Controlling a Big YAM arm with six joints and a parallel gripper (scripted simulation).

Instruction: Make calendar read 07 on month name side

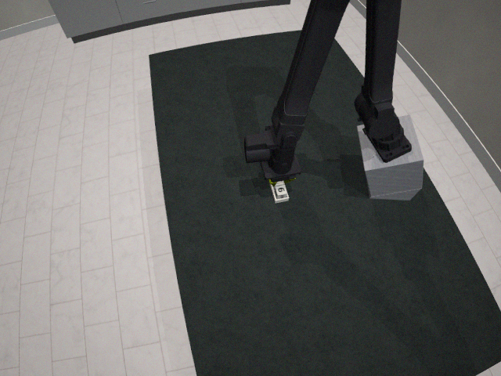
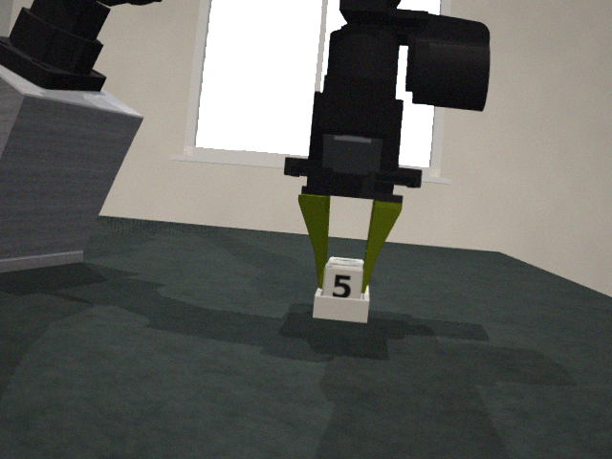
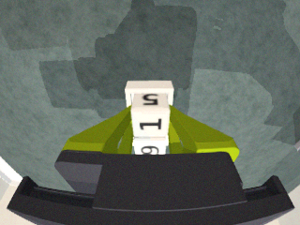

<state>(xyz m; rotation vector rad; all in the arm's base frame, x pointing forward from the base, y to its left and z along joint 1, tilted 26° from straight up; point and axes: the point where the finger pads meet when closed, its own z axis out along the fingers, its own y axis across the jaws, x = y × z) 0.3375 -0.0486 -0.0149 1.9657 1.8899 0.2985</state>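
The small white tray is 2 cm to the left of my hand and 2 cm below it.
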